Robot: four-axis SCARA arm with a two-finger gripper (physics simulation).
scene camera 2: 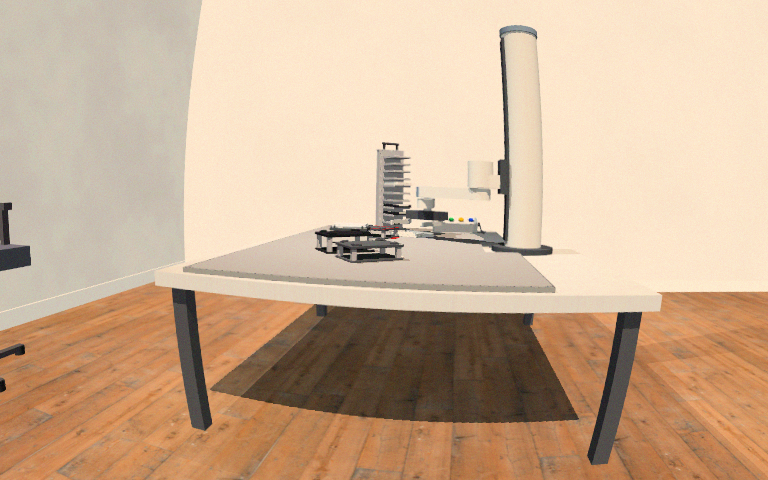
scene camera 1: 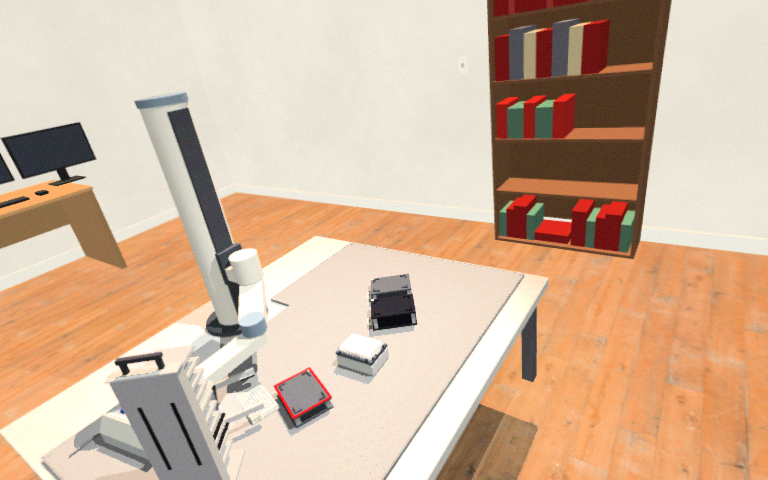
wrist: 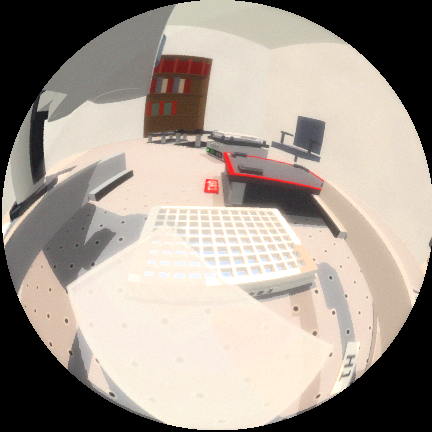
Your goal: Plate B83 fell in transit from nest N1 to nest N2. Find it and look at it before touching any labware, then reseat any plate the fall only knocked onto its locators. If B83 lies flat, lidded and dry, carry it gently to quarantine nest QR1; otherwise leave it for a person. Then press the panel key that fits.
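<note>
A white, many-welled plate lies flat on the deck, wells up. Bluish patches show in its wells; its side label is too small to read. A clear lid is off square and overlaps the plate's near left part in the wrist view; whether it rests on it I cannot tell. My gripper is open and empty, its fingers wide apart to either side of the plate. The red-rimmed nest QR1 bears no plate. The key panel has green, yellow and blue keys.
A slotted tower stands beside the arm. A device with a white plate on top stands beyond QR1. Two dark nests stand further off. An H1 label lies near the plate.
</note>
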